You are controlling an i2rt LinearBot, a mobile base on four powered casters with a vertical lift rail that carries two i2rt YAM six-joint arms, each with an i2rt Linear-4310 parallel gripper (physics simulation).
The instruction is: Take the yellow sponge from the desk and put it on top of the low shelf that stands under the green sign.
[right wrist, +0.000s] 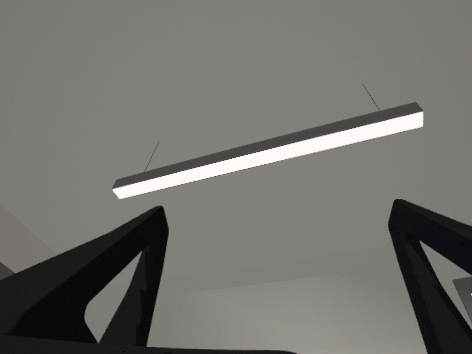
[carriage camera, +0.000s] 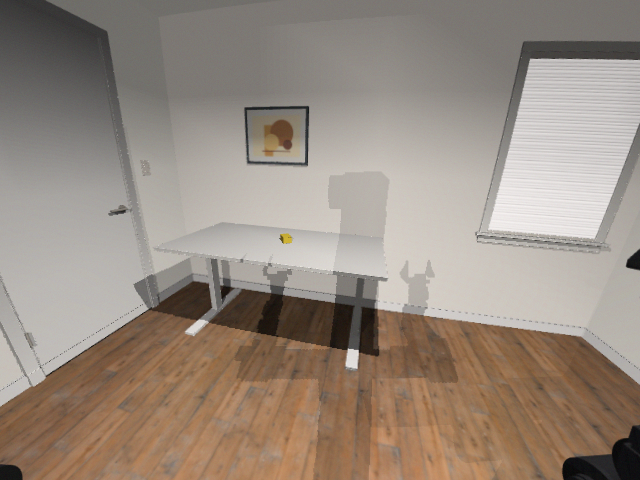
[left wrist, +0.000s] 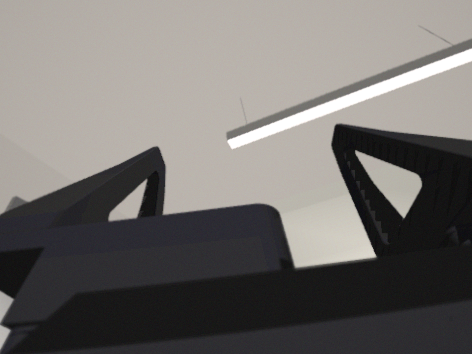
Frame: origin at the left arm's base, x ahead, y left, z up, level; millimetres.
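Seen in the pictures: left gripper, fingertip midpoint: [left wrist: 247,145]; right gripper, fingertip midpoint: [right wrist: 277,215].
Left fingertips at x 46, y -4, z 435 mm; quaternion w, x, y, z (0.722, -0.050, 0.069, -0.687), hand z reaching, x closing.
Note:
Offsets run from my left fingertips to a thing's middle. "pt": to the spot under its first point. Level surfaces: height alone.
The yellow sponge @[dx +1503, dy -144, dz -540 mm] [carriage camera: 286,238] is a small block lying near the middle of the desk @[dz -563 mm] [carriage camera: 206,241], which stands against the far wall, left of centre in the carriage view. My left gripper [left wrist: 247,145] is open and empty, pointing up towards the ceiling. My right gripper [right wrist: 277,215] is open and empty, also pointing up at the ceiling. Both grippers are far from the sponge. The low shelf and the green sign do not show in these views.
A door [carriage camera: 56,180] is in the left wall. A framed picture [carriage camera: 277,135] hangs above the desk, and a window [carriage camera: 558,149] is to the right. The desk's legs @[pt dx +1296, dy -691, dz -1163 mm] [carriage camera: 355,325] reach the wooden floor. A ceiling lamp @[pt dx +565, dy -546, dz +795 mm] [left wrist: 350,97] [right wrist: 270,152] shows in both wrist views.

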